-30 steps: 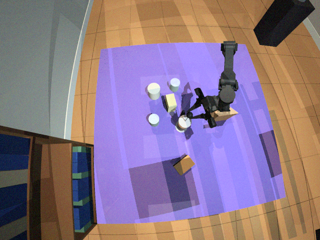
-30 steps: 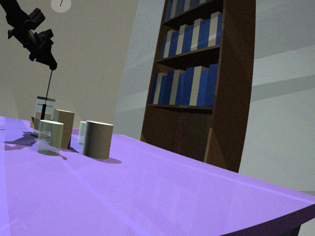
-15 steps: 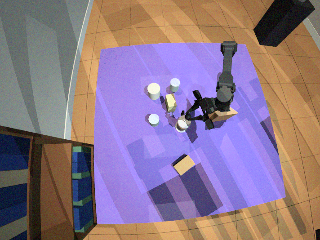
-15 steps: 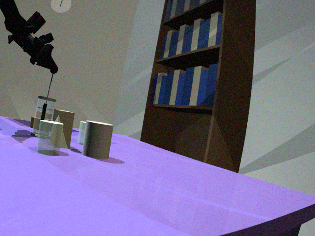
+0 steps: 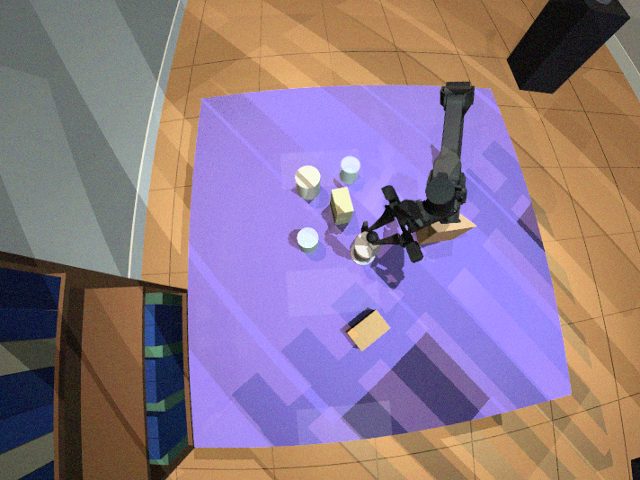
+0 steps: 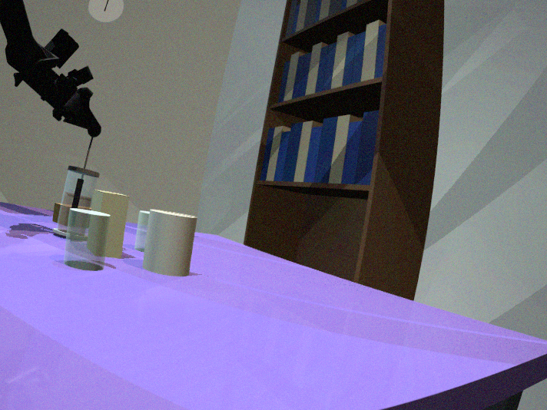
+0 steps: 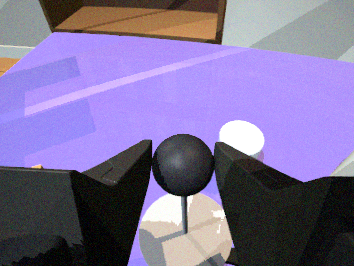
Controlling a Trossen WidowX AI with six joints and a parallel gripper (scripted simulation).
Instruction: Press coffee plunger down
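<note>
The coffee press is 20 mm behind my gripper tip, 20 mm to the right of it and 120 mm below it. From my gripper tip the other things lie so: tan block: 20 mm behind, 230 mm to the left, 210 mm below.
</note>
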